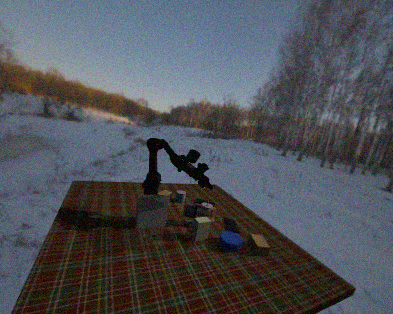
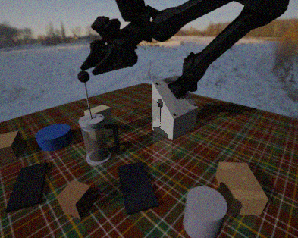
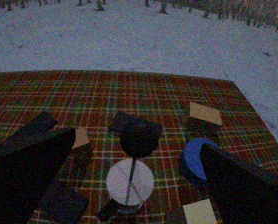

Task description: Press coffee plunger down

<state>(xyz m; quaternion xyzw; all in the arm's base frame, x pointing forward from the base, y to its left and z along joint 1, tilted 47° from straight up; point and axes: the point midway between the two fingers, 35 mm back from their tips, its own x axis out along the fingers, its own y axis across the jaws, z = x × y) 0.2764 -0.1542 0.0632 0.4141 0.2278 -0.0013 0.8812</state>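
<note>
The coffee press lies 1 cm to the left of my gripper tip and 14 cm below it. Round my gripper tip: blue disc 7 cm ahead, 20 cm to the right, 24 cm below; grey cylinder 34 cm to the left, 23 cm below.
</note>
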